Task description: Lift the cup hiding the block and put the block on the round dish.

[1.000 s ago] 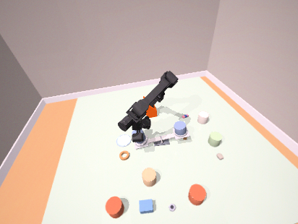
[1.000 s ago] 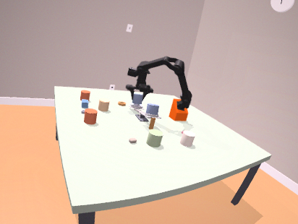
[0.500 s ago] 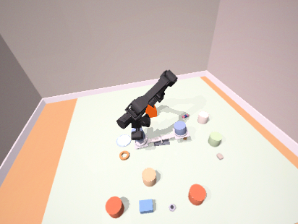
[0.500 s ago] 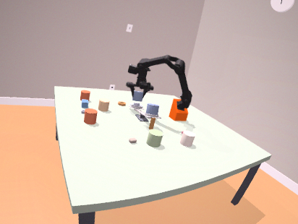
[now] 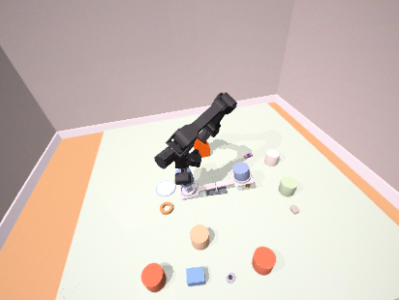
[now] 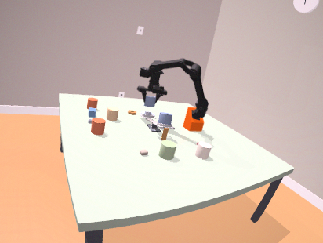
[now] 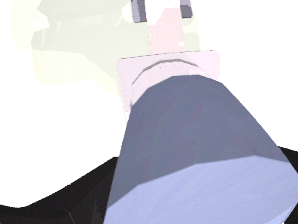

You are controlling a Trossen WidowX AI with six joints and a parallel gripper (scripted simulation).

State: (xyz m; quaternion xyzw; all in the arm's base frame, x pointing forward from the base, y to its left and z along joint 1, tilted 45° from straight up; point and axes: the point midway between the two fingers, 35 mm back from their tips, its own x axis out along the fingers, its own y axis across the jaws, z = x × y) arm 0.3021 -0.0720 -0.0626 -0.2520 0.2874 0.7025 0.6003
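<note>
My gripper tip is now 7 cm above the lavender block and 1 cm to the right of it. Also, from my gripper tip: balance: 14 cm to the left, 7 cm below; round dish: 11 cm to the right, 11 cm below, 5 cm behind; tan cylinder: 24 cm ahead, 8 cm below, 6 cm to the left.
</note>
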